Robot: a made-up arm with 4 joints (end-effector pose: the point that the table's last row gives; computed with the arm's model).
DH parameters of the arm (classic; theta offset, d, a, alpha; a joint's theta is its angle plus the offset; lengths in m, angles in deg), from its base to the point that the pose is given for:
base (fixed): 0 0.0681 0 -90
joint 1: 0 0.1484 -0.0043 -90
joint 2: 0 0.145 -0.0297 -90
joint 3: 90 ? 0.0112 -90
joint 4: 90 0.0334 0.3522 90
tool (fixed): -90 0.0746 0 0
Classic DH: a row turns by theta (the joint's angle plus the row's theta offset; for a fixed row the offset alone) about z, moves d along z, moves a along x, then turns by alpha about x.
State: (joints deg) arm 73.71 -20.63 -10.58 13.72
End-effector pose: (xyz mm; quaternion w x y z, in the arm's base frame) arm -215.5 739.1 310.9 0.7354 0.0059 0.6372 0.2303
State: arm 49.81 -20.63 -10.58 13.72
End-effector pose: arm -295.4 739.1 202.8 0.8514 -0.0419 0.4711 0.2266
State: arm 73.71 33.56 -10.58 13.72
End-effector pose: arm -47.5 728.6 -264.1 0.6867 -0.2348 0.6672 -0.1675
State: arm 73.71 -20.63 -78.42 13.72
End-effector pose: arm -183.2 748.4 294.7 0.2344 -0.0356 0.9267 0.2917
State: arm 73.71 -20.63 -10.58 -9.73
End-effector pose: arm -70.1 724.8 318.3 0.7189 0.1553 0.6707 0.0960
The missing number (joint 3, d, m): -0.2949
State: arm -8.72 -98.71 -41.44 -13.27
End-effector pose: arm -618.8 108.0 -26.3 0.6580 -0.2473 0.2616 0.6614
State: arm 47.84 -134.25 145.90 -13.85
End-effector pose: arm -479.9 -352.4 147.0 0.1427 0.9388 -0.3047 -0.0740
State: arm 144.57 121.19 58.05 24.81
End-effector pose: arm -563.7 -195.6 -75.5 0.1657 -0.9111 0.2919 0.2391
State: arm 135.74 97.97 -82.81 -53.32
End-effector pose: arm -331.4 -212.1 -157.8 0.0427 0.3977 -0.2505 0.8816
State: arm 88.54 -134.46 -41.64 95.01
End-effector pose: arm -382.6 -291.8 104.8 0.3807 0.1277 -0.3866 0.8303
